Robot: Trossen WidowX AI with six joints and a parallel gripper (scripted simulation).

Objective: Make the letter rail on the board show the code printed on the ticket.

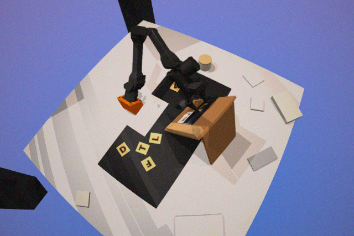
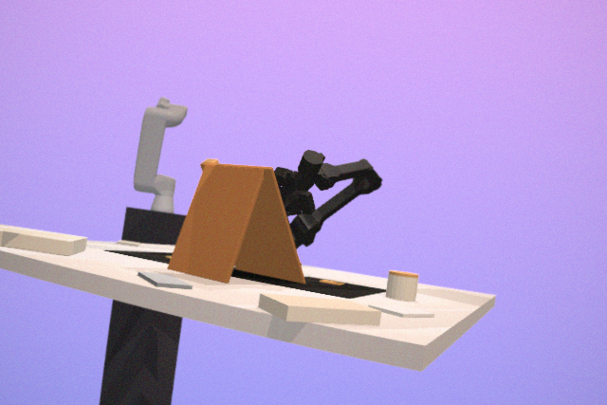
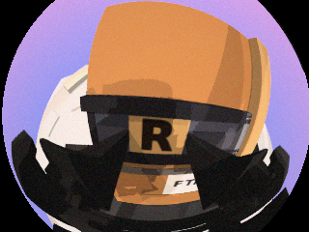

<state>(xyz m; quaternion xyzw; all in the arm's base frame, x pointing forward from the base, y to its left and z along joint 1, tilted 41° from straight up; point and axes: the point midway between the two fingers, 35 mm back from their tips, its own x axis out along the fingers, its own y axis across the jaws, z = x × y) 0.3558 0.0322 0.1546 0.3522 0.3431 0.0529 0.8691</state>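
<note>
Now: gripper tip 8 cm above the white ticket, 6 cm past it and 5 cm to the left of it. Also, from my gripper tip: grey slab (37 cm ahead, 16 cm below).
</note>
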